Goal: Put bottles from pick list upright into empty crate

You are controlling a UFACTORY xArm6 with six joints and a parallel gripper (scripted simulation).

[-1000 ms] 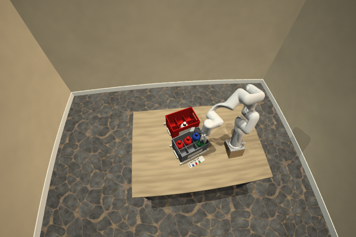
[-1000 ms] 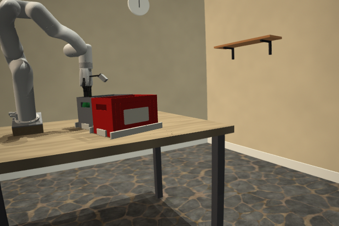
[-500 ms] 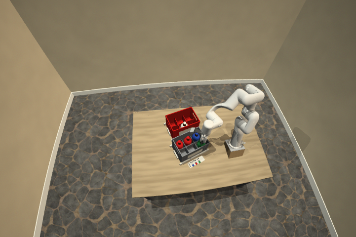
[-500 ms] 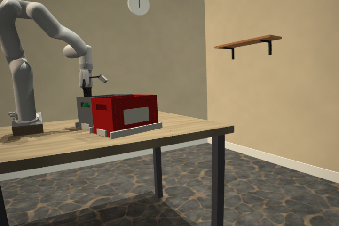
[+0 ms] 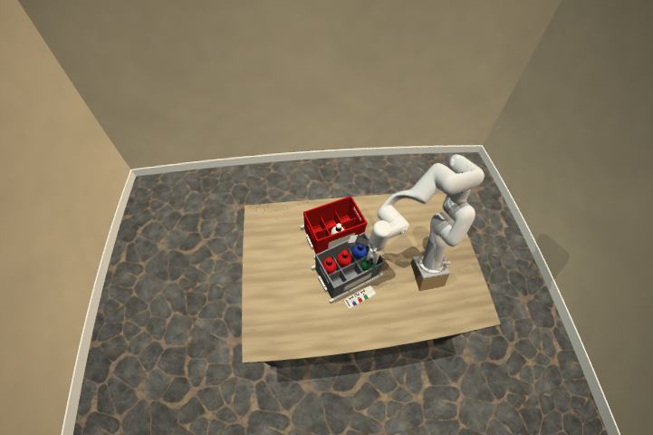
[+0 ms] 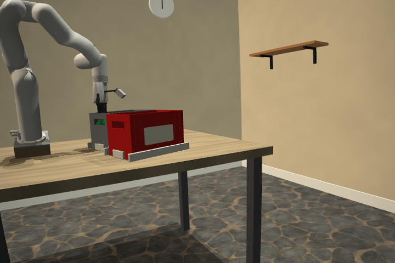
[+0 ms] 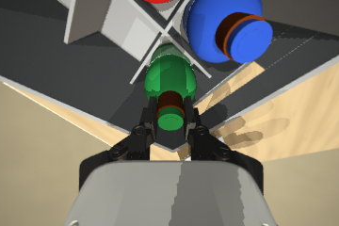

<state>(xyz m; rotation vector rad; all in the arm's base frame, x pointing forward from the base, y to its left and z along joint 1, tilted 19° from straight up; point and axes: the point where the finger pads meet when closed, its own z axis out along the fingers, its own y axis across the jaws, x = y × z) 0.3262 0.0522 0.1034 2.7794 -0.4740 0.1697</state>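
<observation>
Now: the green-label bottle 7 cm below my hand. The rest, counted from my hand: grey crate (10 cm ahead, 9 cm below, 1 cm to the left); pick list (17 cm below, 13 cm to the left, 4 cm ahead); blue bottle (8 cm to the right, 8 cm below, 4 cm ahead).
</observation>
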